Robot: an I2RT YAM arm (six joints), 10 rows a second.
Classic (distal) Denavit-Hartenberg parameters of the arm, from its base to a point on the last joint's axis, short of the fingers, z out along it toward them. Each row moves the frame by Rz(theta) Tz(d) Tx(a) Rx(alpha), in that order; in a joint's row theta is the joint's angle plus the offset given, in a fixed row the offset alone. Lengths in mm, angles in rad.
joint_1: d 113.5; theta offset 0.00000; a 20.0; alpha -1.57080
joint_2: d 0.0; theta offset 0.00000; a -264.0; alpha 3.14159
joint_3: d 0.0; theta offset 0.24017; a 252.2; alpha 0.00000
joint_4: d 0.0; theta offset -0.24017; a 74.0; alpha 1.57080
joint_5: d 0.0; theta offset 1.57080; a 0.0; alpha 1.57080
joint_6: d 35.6; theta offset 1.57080; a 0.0; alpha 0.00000
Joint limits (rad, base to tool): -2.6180..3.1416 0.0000..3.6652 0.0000..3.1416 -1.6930..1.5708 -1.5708..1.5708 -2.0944..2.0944
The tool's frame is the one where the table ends.
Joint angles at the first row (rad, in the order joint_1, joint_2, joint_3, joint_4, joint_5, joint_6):
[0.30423, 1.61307, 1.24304, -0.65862, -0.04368, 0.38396]
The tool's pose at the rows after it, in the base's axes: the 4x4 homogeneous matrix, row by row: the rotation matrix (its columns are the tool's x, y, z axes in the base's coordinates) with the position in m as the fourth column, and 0 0 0 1 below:
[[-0.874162, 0.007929, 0.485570, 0.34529], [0.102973, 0.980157, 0.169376, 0.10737], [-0.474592, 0.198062, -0.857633, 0.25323], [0, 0, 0, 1]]
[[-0.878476, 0.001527, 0.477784, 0.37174], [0.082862, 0.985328, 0.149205, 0.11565], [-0.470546, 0.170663, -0.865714, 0.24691], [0, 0, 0, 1]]
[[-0.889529, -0.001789, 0.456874, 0.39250], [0.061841, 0.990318, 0.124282, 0.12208], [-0.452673, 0.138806, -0.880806, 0.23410], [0, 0, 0, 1]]
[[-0.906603, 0.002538, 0.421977, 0.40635], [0.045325, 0.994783, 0.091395, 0.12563], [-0.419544, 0.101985, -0.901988, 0.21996], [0, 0, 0, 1]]
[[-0.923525, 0.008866, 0.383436, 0.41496], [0.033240, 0.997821, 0.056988, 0.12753], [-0.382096, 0.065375, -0.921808, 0.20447], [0, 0, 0, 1]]
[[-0.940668, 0.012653, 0.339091, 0.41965], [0.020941, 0.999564, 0.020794, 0.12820], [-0.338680, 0.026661, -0.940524, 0.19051], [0, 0, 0, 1]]
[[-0.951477, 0.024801, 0.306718, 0.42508], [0.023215, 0.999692, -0.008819, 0.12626], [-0.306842, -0.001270, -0.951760, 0.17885], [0, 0, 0, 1]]
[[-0.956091, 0.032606, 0.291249, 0.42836], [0.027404, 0.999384, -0.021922, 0.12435], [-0.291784, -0.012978, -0.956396, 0.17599], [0, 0, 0, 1]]
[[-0.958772, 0.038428, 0.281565, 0.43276], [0.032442, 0.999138, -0.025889, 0.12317], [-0.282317, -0.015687, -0.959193, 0.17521], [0, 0, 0, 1]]
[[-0.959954, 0.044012, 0.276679, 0.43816], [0.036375, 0.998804, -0.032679, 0.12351], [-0.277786, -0.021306, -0.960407, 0.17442], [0, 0, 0, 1]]
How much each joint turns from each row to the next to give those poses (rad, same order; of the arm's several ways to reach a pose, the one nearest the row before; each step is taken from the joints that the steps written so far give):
[-0.00458, 0.08925, 0.10793, -0.02097, 0.02518, -0.01946]
[0.00191, 0.11256, 0.11296, -0.01604, 0.01793, -0.01755]
[0.00152, 0.09957, 0.08545, -0.01716, 0.01831, -0.01640]
[0.00000, 0.07970, 0.06407, -0.03244, 0.02098, -0.01106]
[0.00001, 0.06256, 0.03852, -0.02707, 0.02137, -0.00648]
[0.00000, 0.04962, 0.02788, -0.03472, 0.02136, -0.00649]
[-0.00649, 0.04346, 0.02627, -0.02363, 0.01678, 0.00000]
[-0.00573, 0.02022, 0.02291, -0.02138, 0.00648, 0.00037]
[-0.00535, 0.02063, 0.03131, -0.02098, -0.00038, 0.00076]
[-0.00227, 0.02518, 0.03852, -0.01983, 0.00458, 0.00231]

